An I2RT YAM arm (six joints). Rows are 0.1 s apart.
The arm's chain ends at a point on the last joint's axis. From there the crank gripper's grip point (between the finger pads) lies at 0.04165 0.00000 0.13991 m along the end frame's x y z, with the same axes.
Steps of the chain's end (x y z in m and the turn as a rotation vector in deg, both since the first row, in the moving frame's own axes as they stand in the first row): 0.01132 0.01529 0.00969 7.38 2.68 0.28; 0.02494 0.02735 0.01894 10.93 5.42 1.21; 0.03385 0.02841 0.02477 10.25 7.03 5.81; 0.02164 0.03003 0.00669 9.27 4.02 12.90; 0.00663 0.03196 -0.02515 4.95 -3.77 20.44; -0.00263 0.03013 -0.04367 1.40 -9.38 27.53; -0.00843 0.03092 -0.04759 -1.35 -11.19 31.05
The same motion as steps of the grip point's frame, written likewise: 0.01784 -0.00233 0.00645 7.38 2.68 0.28; 0.03816 0.00225 0.01195 10.93 5.42 1.21; 0.05159 0.00912 0.01681 10.25 7.03 5.81; 0.03270 0.01828 0.00240 9.27 4.02 12.90; -0.00294 0.03293 -0.02265 4.95 -3.77 20.44; -0.02901 0.04055 -0.03878 1.40 -9.38 27.53; -0.04186 0.04827 -0.04279 -1.35 -11.19 31.05
